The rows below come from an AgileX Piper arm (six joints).
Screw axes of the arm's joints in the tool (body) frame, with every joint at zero. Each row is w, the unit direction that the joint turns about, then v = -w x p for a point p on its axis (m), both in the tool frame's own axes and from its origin. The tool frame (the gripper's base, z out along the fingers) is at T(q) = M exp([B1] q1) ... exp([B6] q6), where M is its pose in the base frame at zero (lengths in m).
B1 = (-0.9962, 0, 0.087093, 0, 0.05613, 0)
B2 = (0, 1, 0, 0.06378, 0, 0.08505)
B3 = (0, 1, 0, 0.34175, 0, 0.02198)
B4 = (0, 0, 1, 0, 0, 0)
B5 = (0, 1, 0, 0.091, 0, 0)
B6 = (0, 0, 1, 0, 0, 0)
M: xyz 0.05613 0 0.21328 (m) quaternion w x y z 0.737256 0 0.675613 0
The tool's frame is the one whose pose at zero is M.
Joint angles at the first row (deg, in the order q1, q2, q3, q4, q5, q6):
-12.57, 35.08, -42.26, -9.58, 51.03, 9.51
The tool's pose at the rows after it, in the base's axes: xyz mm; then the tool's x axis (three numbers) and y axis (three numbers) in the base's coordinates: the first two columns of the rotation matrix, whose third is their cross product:
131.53, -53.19, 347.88, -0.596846, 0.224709, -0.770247, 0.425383, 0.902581, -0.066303
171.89, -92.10, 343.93, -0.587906, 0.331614, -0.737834, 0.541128, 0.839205, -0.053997
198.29, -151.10, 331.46, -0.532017, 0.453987, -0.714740, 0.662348, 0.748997, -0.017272
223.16, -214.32, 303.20, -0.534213, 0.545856, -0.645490, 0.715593, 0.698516, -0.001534
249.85, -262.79, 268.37, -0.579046, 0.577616, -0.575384, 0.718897, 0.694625, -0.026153
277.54, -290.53, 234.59, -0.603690, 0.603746, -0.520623, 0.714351, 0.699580, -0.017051
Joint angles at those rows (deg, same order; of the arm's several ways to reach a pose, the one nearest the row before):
-15.85, 44.84, -47.71, -12.89, 48.63, 11.69
-24.29, 56.88, -52.47, -12.08, 44.07, 12.24
-35.50, 68.60, -57.47, -7.96, 38.71, 9.72
-43.38, 82.51, -64.44, -2.60, 36.77, 3.79
-46.16, 95.44, -72.18, -1.88, 36.60, 0.50
-46.19, 105.63, -78.94, -0.88, 36.92, -0.31

